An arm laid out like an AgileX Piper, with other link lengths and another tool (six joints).
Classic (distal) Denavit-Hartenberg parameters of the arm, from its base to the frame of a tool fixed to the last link. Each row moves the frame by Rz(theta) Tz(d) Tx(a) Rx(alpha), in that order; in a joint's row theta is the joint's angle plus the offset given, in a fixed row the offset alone. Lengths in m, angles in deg.
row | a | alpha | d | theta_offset
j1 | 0 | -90 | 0.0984 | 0
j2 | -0.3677 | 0 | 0 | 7.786
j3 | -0.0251 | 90 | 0 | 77.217
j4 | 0 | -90 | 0.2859 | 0
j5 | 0 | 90 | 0 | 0
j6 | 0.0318 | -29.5 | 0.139 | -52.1
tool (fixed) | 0 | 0 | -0.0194 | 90
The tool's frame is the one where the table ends.
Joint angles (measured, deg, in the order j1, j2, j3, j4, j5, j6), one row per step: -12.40, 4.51, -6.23, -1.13, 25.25, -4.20; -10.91, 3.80, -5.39, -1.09, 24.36, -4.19; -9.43, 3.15, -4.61, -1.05, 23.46, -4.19; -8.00, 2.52, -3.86, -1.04, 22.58, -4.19; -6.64, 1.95, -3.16, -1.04, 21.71, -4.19; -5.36, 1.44, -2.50, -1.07, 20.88, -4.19; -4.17, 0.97, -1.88, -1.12, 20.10, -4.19; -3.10, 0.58, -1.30, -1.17, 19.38, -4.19
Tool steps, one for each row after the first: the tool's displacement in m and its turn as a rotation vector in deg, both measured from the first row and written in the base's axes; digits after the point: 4 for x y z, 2 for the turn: 0.0009, 0.0008, -0.0036, -0.11, -0.75, 1.51; 0.0018, 0.0016, -0.0068, -0.21, -1.52, 3.01; 0.0027, 0.0024, -0.0099, -0.31, -2.27, 4.46; 0.0036, 0.0031, -0.0127, -0.41, -3.00, 5.83; 0.0045, 0.0038, -0.0152, -0.51, -3.68, 7.12; 0.0054, 0.0044, -0.0177, -0.62, -4.30, 8.32; 0.0062, 0.0050, -0.0200, -0.70, -4.82, 9.40
